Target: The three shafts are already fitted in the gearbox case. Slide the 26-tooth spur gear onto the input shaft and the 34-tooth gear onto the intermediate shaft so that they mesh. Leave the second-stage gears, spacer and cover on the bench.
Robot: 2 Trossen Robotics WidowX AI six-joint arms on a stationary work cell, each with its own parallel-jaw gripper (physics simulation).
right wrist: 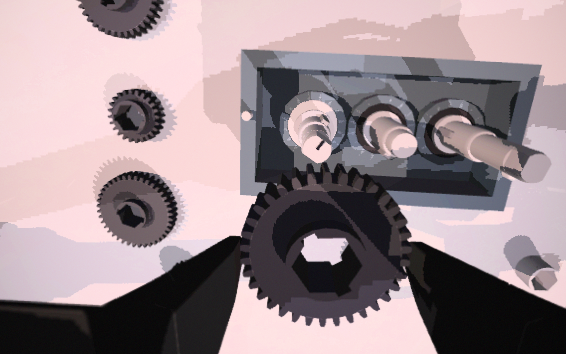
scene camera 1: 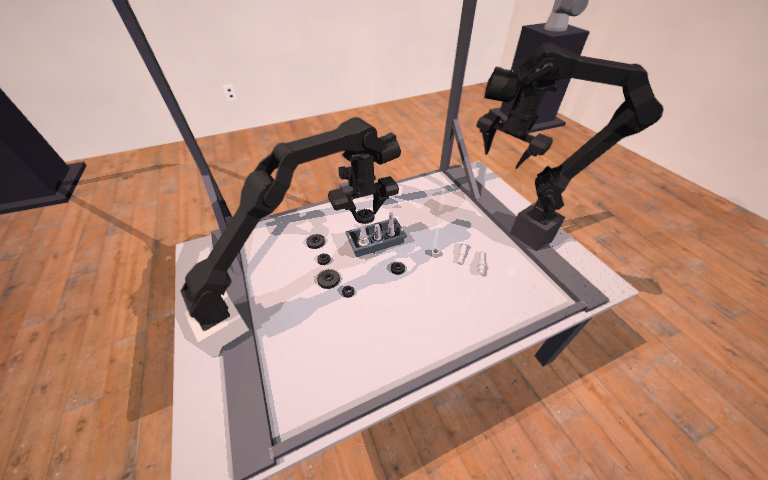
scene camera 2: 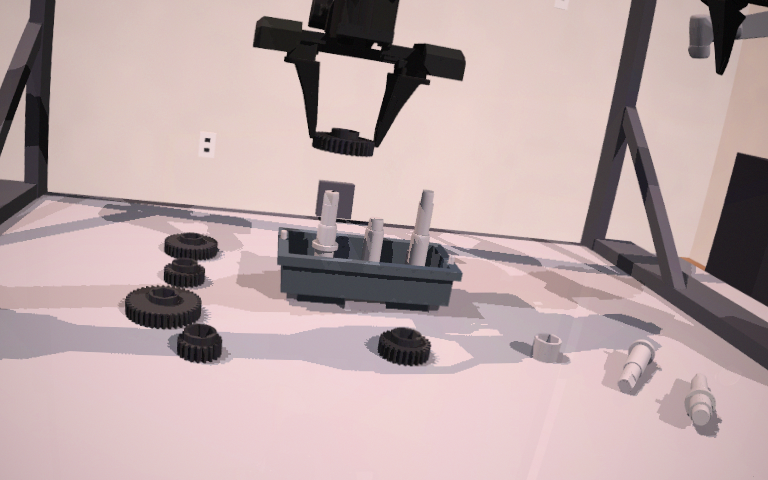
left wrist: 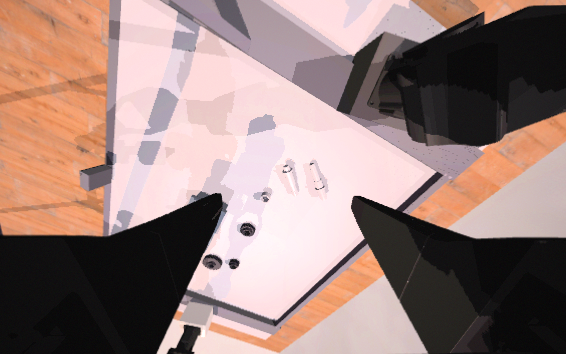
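Pixels of known places: left gripper, between the fingertips: (scene camera 1: 500, 161) (scene camera 2: 760, 86) (left wrist: 288, 200); right gripper, between the fingertips: (right wrist: 323, 250) (scene camera 1: 365, 216) (scene camera 2: 343, 142); left arm's base, origin of its link: (scene camera 1: 541, 215) (left wrist: 399, 87); right arm's base, origin of its link: (scene camera 1: 212, 314) (left wrist: 192, 329).
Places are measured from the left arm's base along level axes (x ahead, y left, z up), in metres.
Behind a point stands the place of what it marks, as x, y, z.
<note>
My right gripper (scene camera 1: 365, 212) {0.467, -0.285, 0.050} (scene camera 2: 343, 140) {0.467, -0.285, 0.050} (right wrist: 323, 250) {0.467, -0.285, 0.050} is shut on a large dark gear (scene camera 1: 365, 216) {0.472, -0.274, 0.059} (scene camera 2: 342, 146) {0.477, -0.260, 0.050} (right wrist: 320, 309) {0.472, -0.266, 0.055}, probably the 34-tooth one. It holds the gear roughly level, above and apart from the left shaft (scene camera 2: 326, 226) {0.467, -0.300, -0.036} (right wrist: 316, 135) {0.462, -0.315, -0.004} of the gearbox case (scene camera 1: 378, 247) {0.440, -0.260, -0.081} (scene camera 2: 362, 283) {0.439, -0.260, -0.079} (right wrist: 380, 60) {0.416, -0.341, -0.058}. The short middle shaft (scene camera 2: 373, 237) {0.421, -0.288, -0.042} (right wrist: 400, 142) {0.419, -0.298, -0.025} and tall right shaft (scene camera 2: 420, 226) {0.376, -0.278, -0.026} (right wrist: 490, 145) {0.376, -0.289, -0.018} stand bare. A medium gear (scene camera 1: 397, 267) {0.441, -0.162, -0.090} (scene camera 2: 404, 346) {0.439, -0.158, -0.095} (left wrist: 247, 229) {0.421, -0.170, -0.092}, perhaps the 26-tooth one, lies before the case. My left gripper (scene camera 1: 502, 160) {0.112, -0.122, 0.175} (left wrist: 288, 200) {0.112, -0.122, 0.175} is open and empty, high at the picture's right.
Dark gears (scene camera 1: 315, 241) {0.583, -0.416, -0.091} (scene camera 1: 323, 258) {0.601, -0.331, -0.090} (scene camera 1: 328, 278) {0.628, -0.254, -0.090} (scene camera 1: 347, 290) {0.599, -0.197, -0.102} lie left of the case. A pale spacer ring (scene camera 1: 435, 252) {0.293, -0.149, -0.106} (scene camera 2: 547, 347) {0.307, -0.133, -0.093} and two loose pale shafts (scene camera 1: 462, 253) {0.240, -0.085, -0.090} (scene camera 1: 481, 263) {0.230, -0.018, -0.083} lie to its right. Frame posts rise at the table's sides.
</note>
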